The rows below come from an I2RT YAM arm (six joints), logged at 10 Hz.
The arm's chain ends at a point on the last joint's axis. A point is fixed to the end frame.
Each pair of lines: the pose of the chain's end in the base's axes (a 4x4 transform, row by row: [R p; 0 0 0 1], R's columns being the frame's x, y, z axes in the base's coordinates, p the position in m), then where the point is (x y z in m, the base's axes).
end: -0.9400 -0.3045 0.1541 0.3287; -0.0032 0.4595 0.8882 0.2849; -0.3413 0.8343 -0.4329 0.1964; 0 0 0 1
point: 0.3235 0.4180 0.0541
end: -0.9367 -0.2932 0.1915 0.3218; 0.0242 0.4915 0.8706 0.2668; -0.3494 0.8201 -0.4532 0.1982; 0 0 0 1
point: 0.3229 0.3964 0.0526
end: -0.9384 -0.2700 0.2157 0.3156; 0.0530 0.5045 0.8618 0.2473; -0.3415 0.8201 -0.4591 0.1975; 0 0 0 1
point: 0.3196 0.3761 0.0513
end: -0.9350 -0.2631 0.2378 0.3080; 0.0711 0.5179 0.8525 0.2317; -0.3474 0.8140 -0.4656 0.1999; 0 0 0 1
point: 0.3157 0.3591 0.0526
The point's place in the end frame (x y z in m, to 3 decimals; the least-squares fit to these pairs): 0.053 -0.056 0.179
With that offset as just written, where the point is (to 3 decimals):
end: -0.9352 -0.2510 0.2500 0.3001; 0.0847 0.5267 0.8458 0.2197; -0.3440 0.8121 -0.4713 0.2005; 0 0 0 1
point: 0.309 0.346 0.052
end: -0.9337 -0.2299 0.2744 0.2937; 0.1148 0.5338 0.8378 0.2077; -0.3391 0.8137 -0.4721 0.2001; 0 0 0 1
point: 0.306 0.334 0.052
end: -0.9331 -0.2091 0.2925 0.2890; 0.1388 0.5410 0.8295 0.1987; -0.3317 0.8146 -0.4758 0.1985; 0 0 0 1
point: 0.304 0.324 0.050
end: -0.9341 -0.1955 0.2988 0.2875; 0.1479 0.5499 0.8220 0.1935; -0.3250 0.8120 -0.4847 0.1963; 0 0 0 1
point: 0.302 0.318 0.047
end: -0.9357 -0.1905 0.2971 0.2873; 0.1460 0.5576 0.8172 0.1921; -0.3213 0.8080 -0.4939 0.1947; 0 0 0 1
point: 0.302 0.315 0.044
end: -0.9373 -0.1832 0.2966 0.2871; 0.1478 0.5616 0.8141 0.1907; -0.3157 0.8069 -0.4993 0.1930; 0 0 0 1
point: 0.301 0.313 0.042
